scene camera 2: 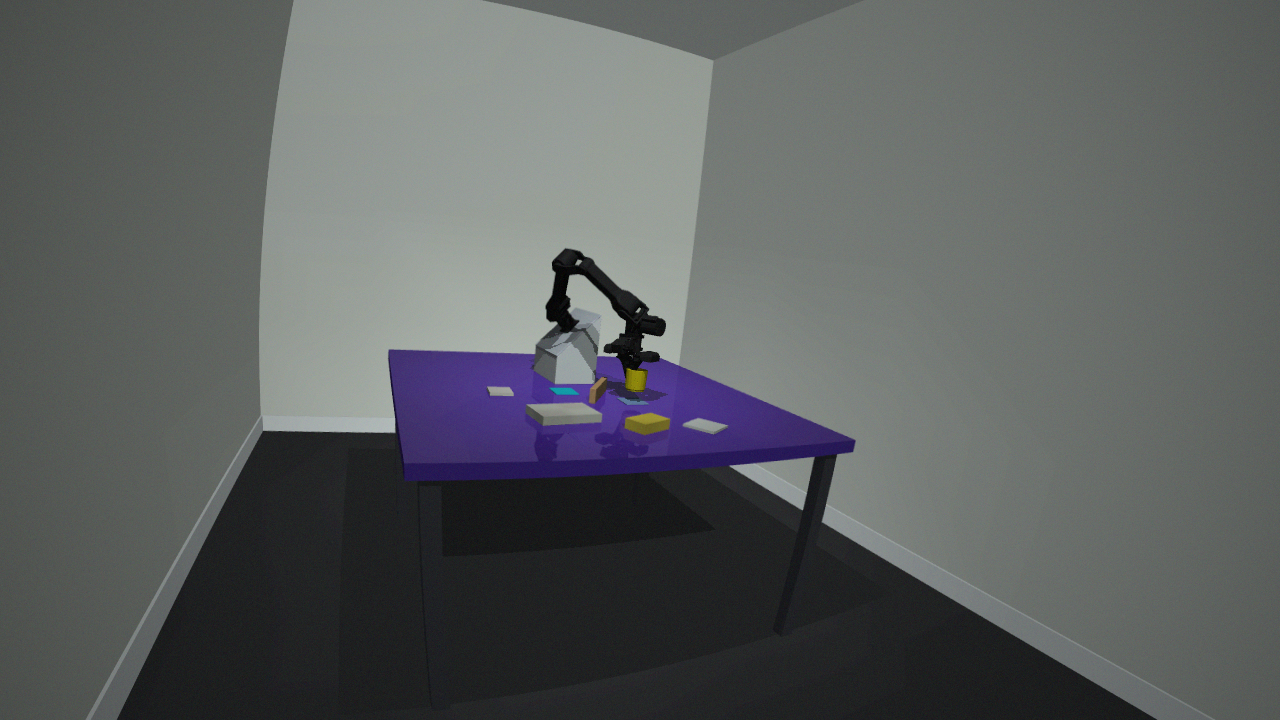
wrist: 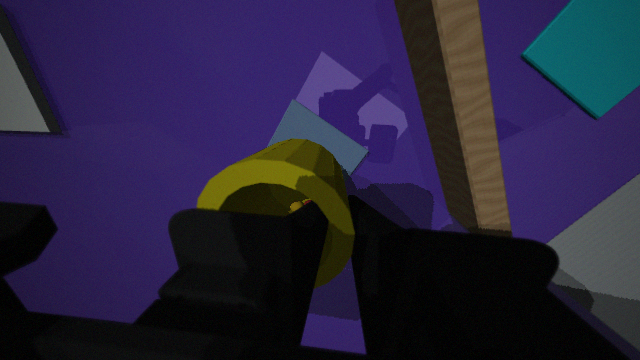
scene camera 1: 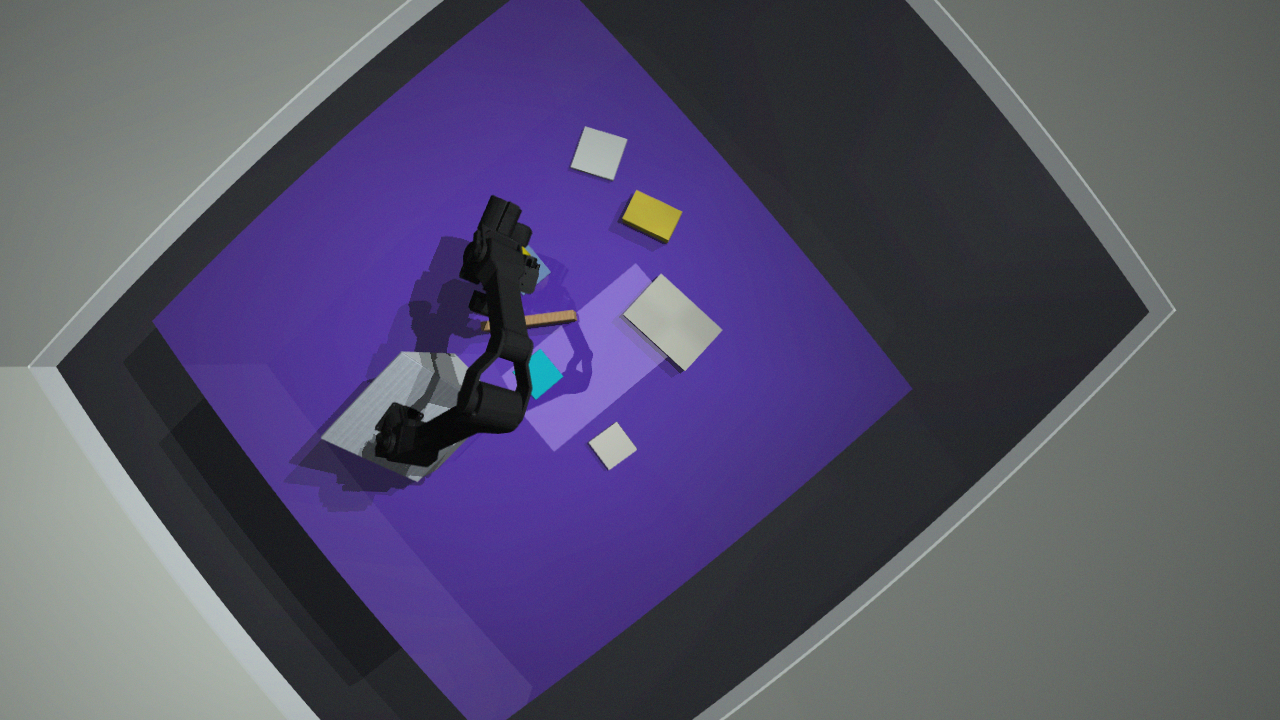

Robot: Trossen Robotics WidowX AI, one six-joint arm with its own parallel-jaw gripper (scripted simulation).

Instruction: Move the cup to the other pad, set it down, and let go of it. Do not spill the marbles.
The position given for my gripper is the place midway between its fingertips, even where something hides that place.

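Observation:
My own gripper [scene camera 1: 511, 276] is there to see, and you'd also find the gripper [scene camera 2: 628, 378] in another view, plus the gripper [wrist: 338, 201] as well. As for the things, there's a large grey slab [scene camera 1: 664, 314], and I can see the slab [scene camera 2: 546, 414] again too. The slab is out of frame in the wrist view. Then I see a wooden bar [wrist: 447, 56] and a pale blue pad [wrist: 298, 122], and there's a teal pad [scene camera 1: 544, 374] too.

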